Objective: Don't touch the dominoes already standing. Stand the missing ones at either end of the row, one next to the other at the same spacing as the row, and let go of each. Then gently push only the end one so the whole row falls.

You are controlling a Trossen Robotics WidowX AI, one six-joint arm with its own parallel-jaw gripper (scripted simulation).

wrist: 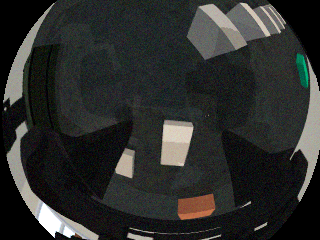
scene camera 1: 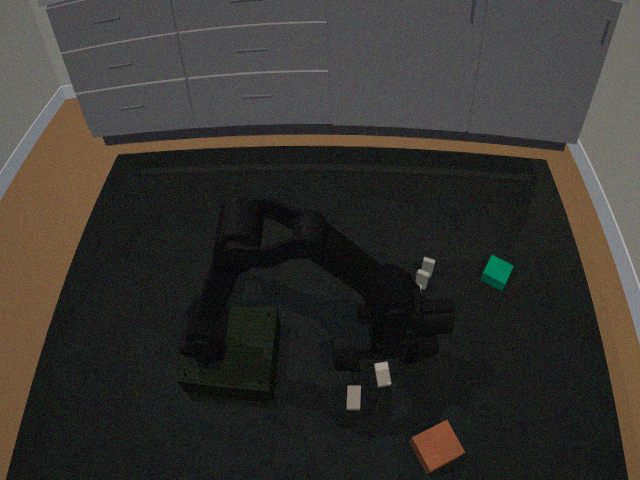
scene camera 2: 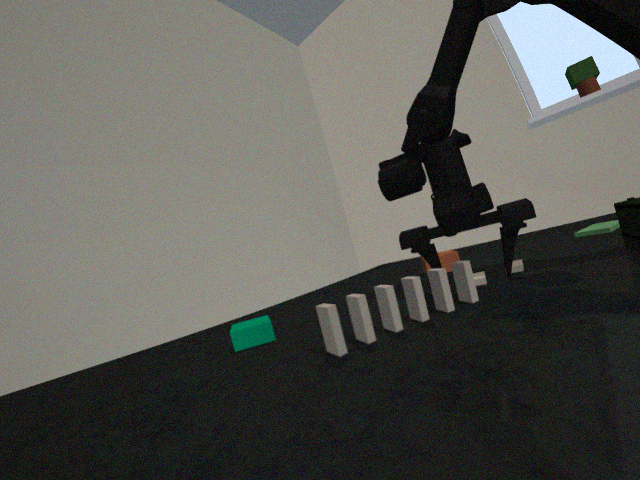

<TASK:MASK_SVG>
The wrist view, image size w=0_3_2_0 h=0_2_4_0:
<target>my gripper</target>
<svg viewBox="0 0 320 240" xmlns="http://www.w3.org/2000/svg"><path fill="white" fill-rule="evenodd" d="M55 232L56 240L88 240L72 235L68 237L61 235L60 232ZM20 139L20 161L32 192L53 211L99 235L99 240L133 240L128 237L128 233L151 237L153 240L203 240L207 237L209 240L268 240L279 231L300 203L297 195L303 188L308 171L308 161L303 152L293 153L293 147L276 153L265 152L251 141L224 129L221 141L231 175L235 208L251 201L251 204L224 215L204 219L149 219L117 211L91 197L103 200L105 189L124 153L124 148L128 145L129 136L132 135L133 120L124 120L79 137L65 135L49 125L45 125L43 132L33 125Z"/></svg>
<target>orange block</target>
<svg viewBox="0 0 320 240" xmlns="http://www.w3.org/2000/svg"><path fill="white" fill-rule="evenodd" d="M213 193L211 195L191 197L191 199L179 199L179 204L177 204L179 209L177 209L177 212L179 212L180 219L197 219L197 217L211 215L216 208Z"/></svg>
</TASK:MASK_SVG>
